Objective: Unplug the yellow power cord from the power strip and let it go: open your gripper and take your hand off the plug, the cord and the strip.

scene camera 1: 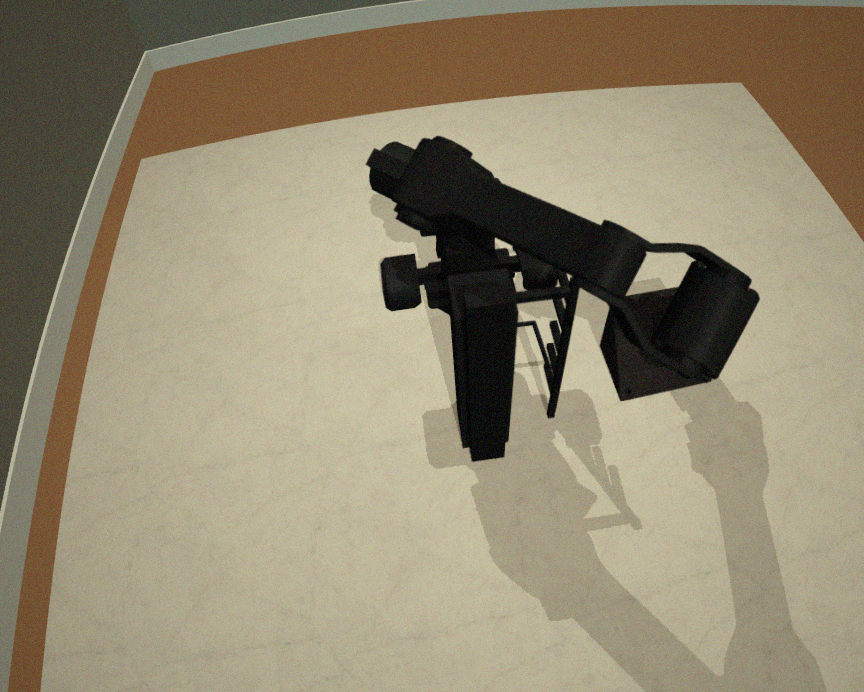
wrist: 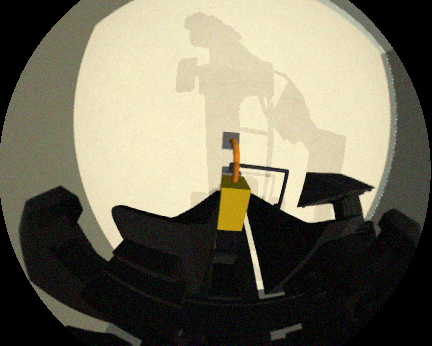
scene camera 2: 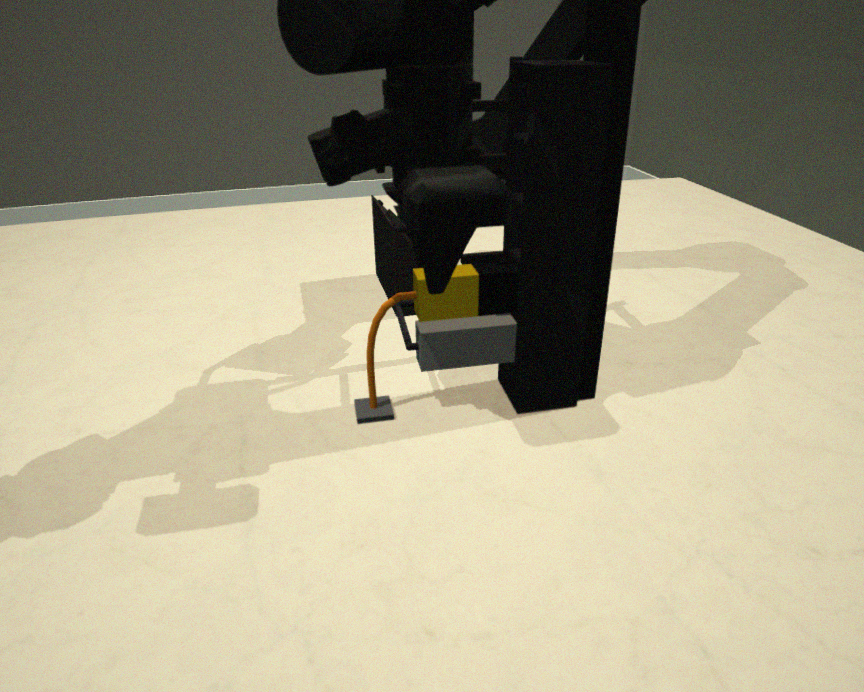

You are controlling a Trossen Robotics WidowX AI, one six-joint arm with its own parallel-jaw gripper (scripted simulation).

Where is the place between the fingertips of my gripper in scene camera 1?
470, 318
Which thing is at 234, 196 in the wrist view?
A yellow plug.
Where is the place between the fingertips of my gripper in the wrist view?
233, 196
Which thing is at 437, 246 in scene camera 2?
My gripper.
